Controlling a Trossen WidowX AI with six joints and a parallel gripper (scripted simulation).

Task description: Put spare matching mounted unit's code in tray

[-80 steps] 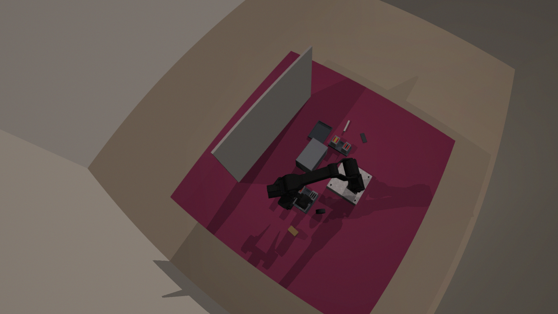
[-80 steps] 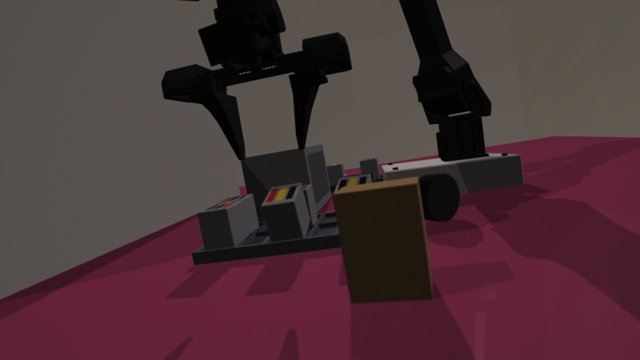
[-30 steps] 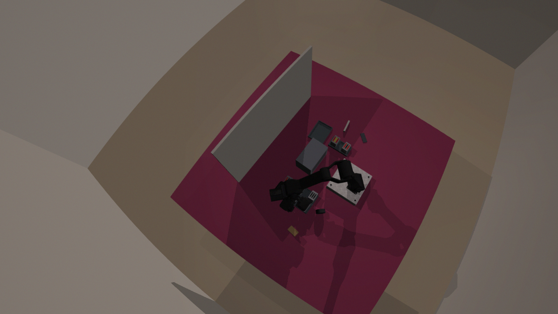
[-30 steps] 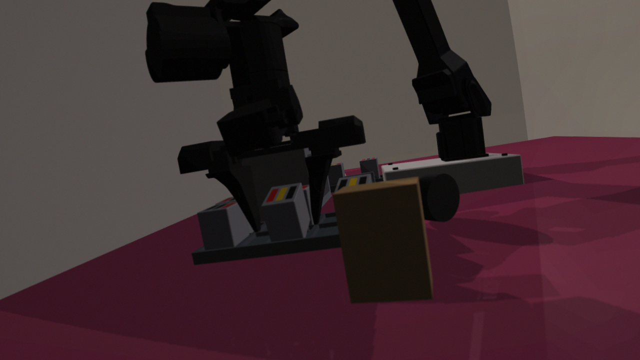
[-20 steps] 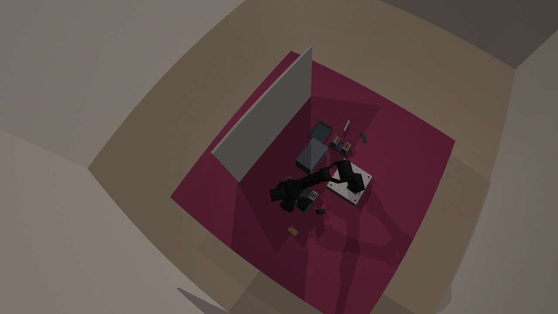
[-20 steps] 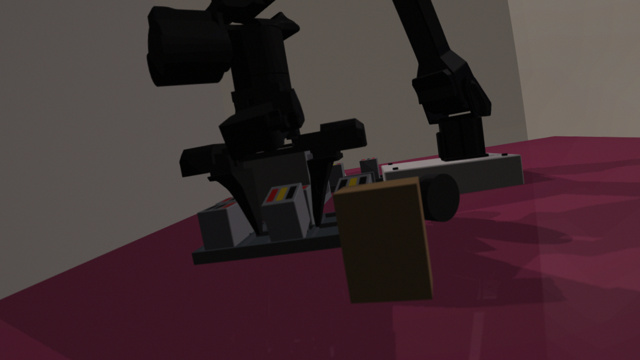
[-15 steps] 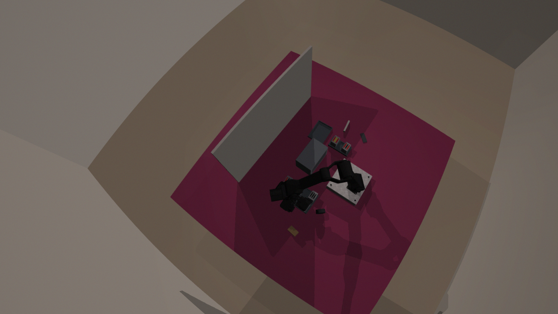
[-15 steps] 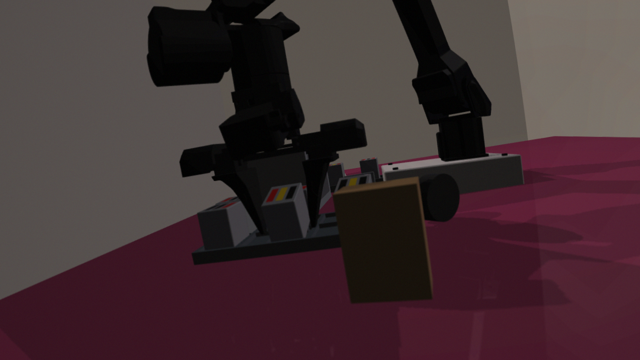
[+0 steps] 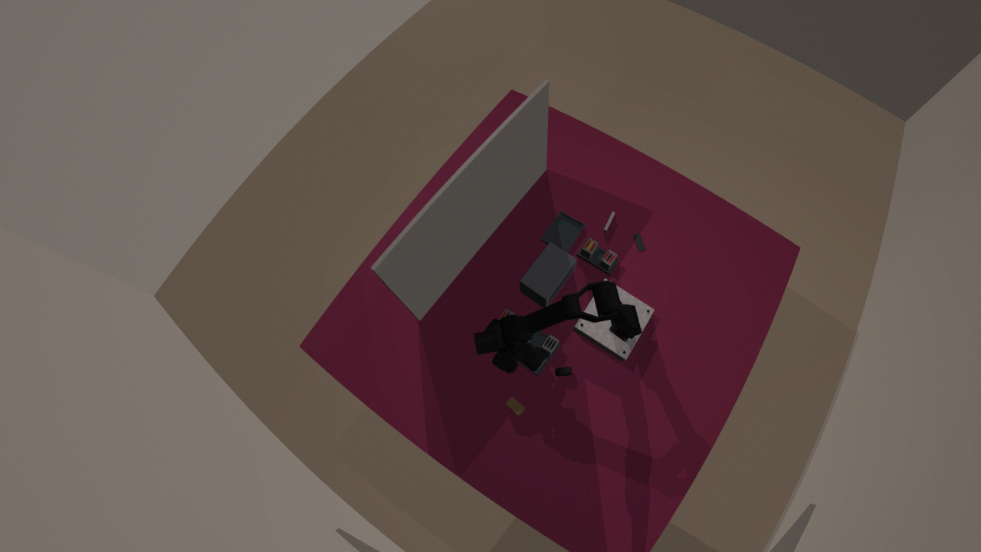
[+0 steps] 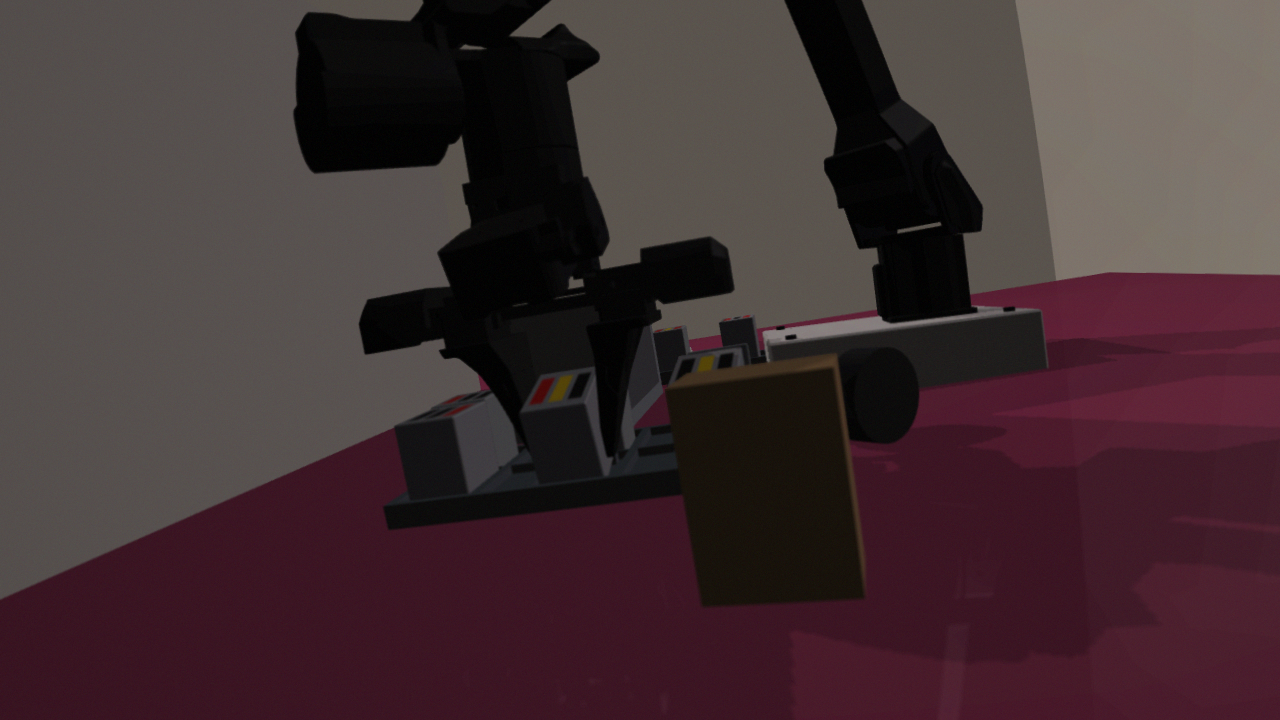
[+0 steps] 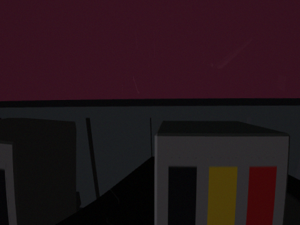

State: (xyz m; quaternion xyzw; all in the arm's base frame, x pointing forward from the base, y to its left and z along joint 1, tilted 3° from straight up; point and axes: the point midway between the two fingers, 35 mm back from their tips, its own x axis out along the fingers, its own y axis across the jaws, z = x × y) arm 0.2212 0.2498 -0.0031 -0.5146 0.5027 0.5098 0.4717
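Now: the spare rack 3 cm to the right of my gripper tip and 1 cm below it. Also, from my gripper tip: black cylinder 15 cm behind, 4 cm to the right, 1 cm above; brown block 11 cm behind, 14 cm to the left, 2 cm above; grey spare 3 cm above.
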